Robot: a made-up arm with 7 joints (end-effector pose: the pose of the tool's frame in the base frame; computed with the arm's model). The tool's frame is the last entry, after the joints. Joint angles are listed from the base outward.
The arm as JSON. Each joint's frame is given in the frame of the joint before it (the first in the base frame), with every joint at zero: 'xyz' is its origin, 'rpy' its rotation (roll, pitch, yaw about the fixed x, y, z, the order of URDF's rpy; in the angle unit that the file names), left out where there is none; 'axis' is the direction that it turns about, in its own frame. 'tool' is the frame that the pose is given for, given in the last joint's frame.
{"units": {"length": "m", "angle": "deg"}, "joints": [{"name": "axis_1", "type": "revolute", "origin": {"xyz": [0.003, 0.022, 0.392]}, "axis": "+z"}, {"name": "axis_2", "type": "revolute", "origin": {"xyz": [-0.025, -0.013, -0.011], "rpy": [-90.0, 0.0, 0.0]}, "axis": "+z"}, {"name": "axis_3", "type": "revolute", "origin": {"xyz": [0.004, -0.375, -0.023], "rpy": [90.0, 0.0, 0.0]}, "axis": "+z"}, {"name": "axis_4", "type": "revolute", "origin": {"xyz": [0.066, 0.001, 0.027], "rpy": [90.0, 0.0, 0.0]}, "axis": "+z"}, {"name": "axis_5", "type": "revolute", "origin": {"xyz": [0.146, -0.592, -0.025], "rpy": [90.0, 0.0, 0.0]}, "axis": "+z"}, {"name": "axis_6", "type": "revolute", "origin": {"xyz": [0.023, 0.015, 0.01], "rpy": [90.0, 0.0, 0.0]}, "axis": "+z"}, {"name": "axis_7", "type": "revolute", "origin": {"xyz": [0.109, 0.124, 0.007], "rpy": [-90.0, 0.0, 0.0]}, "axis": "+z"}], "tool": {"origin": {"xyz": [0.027, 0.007, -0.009], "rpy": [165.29, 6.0, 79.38]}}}
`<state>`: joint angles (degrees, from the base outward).
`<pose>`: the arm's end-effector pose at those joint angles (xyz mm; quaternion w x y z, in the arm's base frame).
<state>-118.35 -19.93 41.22 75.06 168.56 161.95 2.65</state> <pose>295.1 -381.0 1038.7 0.6986 0.6970 0.1282 -0.0986</pose>
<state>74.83 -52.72 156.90 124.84 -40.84 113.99 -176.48</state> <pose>-466.0 -847.6 487.3 0.8519 0.3263 0.3496 -0.2136</pose>
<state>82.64 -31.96 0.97 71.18 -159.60 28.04 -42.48</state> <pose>44.8 573.9 993.9 0.1208 0.3182 0.8781 -0.3363</pose>
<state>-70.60 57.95 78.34 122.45 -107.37 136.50 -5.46</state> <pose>667.7 -650.2 677.4 0.4126 -0.5719 0.1342 -0.6962</pose>
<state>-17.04 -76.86 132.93 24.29 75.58 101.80 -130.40</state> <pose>96.8 215.7 -57.0 0.7161 -0.3257 0.3562 0.5042</pose>
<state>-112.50 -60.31 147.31 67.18 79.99 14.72 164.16</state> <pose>622.2 378.6 -52.3 0.6812 -0.1601 -0.2092 0.6830</pose>
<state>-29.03 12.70 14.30 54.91 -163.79 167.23 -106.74</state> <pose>612.9 -206.3 544.1 0.0317 -0.8648 0.4826 -0.1349</pose>
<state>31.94 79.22 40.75 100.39 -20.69 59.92 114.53</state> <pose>385.5 798.8 -80.1 0.3925 -0.4018 0.1562 -0.8125</pose>
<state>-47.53 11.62 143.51 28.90 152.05 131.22 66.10</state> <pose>-214.1 572.7 477.4 0.0192 -0.6696 0.7423 0.0138</pose>
